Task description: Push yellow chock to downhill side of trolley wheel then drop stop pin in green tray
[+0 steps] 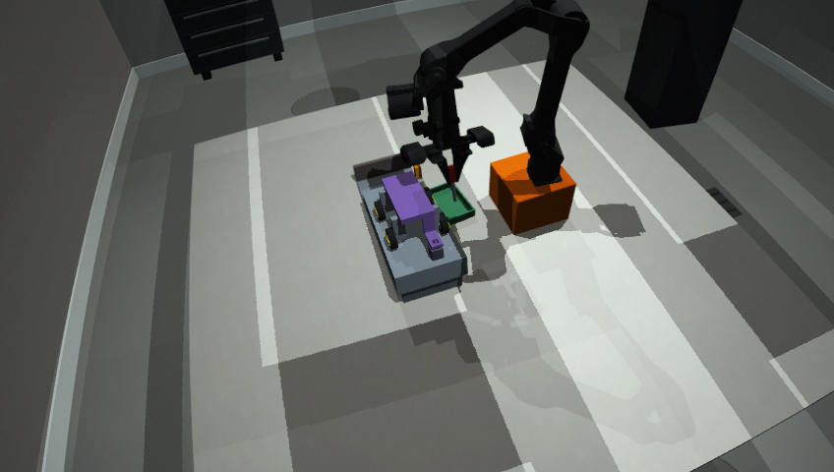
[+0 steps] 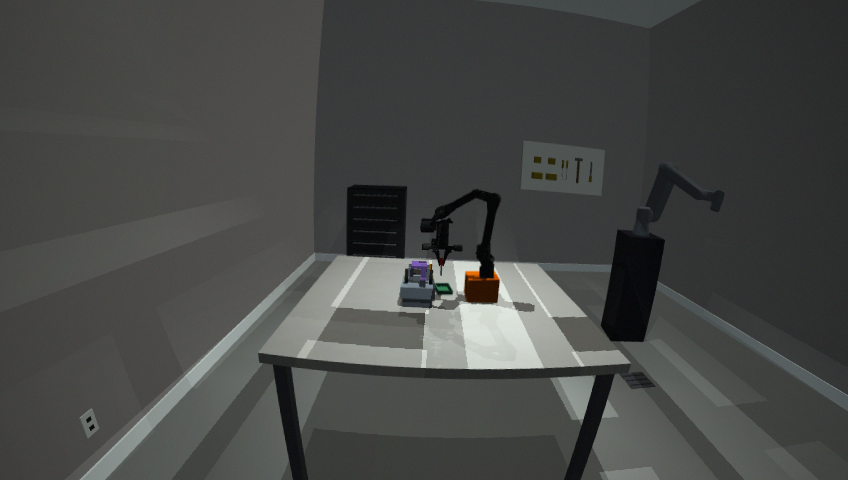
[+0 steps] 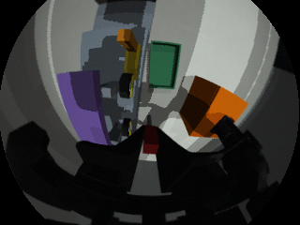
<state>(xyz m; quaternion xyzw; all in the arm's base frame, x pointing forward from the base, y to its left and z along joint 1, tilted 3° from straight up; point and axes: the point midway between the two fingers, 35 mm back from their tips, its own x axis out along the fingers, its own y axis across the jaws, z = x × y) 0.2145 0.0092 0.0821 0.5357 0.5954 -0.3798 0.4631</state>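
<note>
My gripper tip is now 10 mm past the green tray, 80 mm to the left of it and 160 mm above it. Round my gripper tip: yellow chock (60 mm ahead, 70 mm to the right, 60 mm below); trolley (100 mm ahead, 30 mm to the left, 40 mm below); red-headed stop pin (right at my gripper tip).
</note>
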